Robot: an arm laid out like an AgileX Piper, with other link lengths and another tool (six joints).
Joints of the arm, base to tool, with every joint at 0 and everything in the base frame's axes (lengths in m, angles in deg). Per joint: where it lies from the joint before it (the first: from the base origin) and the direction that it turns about. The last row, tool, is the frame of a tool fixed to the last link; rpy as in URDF.
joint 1: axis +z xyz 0 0 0.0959
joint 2: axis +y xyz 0 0 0
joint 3: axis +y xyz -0.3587 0 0.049
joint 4: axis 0.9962 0 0.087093 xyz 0.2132 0 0.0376
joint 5: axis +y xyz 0 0 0
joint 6: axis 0.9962 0 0.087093 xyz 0.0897 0 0.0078
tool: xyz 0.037 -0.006 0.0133 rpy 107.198 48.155 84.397
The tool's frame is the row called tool.
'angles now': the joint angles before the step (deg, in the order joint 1, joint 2, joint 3, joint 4, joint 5, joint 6). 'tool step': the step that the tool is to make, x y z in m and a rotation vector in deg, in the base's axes. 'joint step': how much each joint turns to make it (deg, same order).
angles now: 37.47 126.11 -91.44 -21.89 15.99 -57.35
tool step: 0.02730 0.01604 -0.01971 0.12 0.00 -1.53
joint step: -0.17 6.36 -9.12 0.48 2.92 0.26
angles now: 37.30 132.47 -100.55 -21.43 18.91 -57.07
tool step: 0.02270 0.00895 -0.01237 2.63 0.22 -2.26
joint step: -0.69 4.75 -7.39 2.69 1.32 0.00
